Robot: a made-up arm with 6 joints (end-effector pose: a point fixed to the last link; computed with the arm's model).
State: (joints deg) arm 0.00 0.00 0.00 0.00 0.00 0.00
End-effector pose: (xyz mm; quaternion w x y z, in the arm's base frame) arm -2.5 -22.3 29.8 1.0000 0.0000 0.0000 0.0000
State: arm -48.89 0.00 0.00 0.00 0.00 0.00
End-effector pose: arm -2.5 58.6 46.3 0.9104 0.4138 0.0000 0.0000
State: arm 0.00 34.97 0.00 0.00 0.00 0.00
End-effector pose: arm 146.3 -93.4 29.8 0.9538 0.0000 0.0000 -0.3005
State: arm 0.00 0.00 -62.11 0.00 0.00 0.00
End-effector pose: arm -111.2 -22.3 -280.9 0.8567 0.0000 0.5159 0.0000
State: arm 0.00 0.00 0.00 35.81 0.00 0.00
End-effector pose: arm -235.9 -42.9 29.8 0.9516 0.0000 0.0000 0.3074
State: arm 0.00 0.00 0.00 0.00 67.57 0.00
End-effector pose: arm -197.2 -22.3 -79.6 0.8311 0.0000 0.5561 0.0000
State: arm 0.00 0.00 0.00 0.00 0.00 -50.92
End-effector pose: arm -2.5 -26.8 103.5 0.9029 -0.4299 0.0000 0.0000
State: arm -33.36 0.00 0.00 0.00 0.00 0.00
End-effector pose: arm -2.5 34.8 33.6 0.9579 0.2870 0.0000 0.0000
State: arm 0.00 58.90 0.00 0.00 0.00 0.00
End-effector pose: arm 211.6 -186.7 29.8 0.8708 0.0000 0.0000 -0.4917
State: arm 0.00 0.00 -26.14 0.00 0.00 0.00
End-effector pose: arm -5.8 -22.3 -114.4 0.9741 0.0000 0.2261 0.0000
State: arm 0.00 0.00 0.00 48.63 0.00 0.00
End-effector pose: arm -310.0 -84.6 29.8 0.9113 0.0000 0.0000 0.4118
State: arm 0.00 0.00 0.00 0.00 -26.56 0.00
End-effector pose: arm 19.2 -22.3 119.5 0.9733 0.0000 -0.2297 0.0000
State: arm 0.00 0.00 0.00 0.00 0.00 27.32
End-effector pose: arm -2.5 5.2 0.0 0.9717 0.2362 0.0000 0.0000
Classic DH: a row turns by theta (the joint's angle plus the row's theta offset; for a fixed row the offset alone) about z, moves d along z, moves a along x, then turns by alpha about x. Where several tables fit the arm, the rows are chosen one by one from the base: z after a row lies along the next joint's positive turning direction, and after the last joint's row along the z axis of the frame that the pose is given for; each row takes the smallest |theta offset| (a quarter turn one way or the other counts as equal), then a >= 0, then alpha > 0; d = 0 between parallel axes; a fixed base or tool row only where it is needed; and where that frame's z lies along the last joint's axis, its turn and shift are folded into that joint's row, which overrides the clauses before.
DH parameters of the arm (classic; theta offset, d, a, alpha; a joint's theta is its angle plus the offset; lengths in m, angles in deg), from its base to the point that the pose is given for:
base (fixed): -90 0.127 0 90
joint 1: 0 0.041 0.2941 90
joint 2: 90 0.1623 0.2738 90
joint 3: 0 0.0997 -0.2275 90
joint 4: 0 0.1559 0.0943 90
joint 5: -90 0.4466 0.0492 90
joint 6: -90 0.1791 0.0751 90
tool (fixed): 90 -0.0416 0 0

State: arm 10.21 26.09 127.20 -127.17 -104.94 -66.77
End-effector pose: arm -950.3 -62.7 270.5 0.2556 -0.3032 -0.0075 0.9180
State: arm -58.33 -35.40 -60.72 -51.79 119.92 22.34
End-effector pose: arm -291.3 369.7 -126.9 0.1284 0.0198 0.9897 -0.0605
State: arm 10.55 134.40 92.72 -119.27 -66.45 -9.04
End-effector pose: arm 140.0 407.7 403.1 0.7935 0.2510 0.3788 0.4049
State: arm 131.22 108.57 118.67 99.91 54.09 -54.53
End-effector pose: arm -127.5 -185.8 345.3 0.7420 0.3199 -0.0727 0.5846
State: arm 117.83 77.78 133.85 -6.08 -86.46 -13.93
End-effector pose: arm 70.6 -386.4 -159.9 0.6439 -0.0385 0.3176 -0.6950
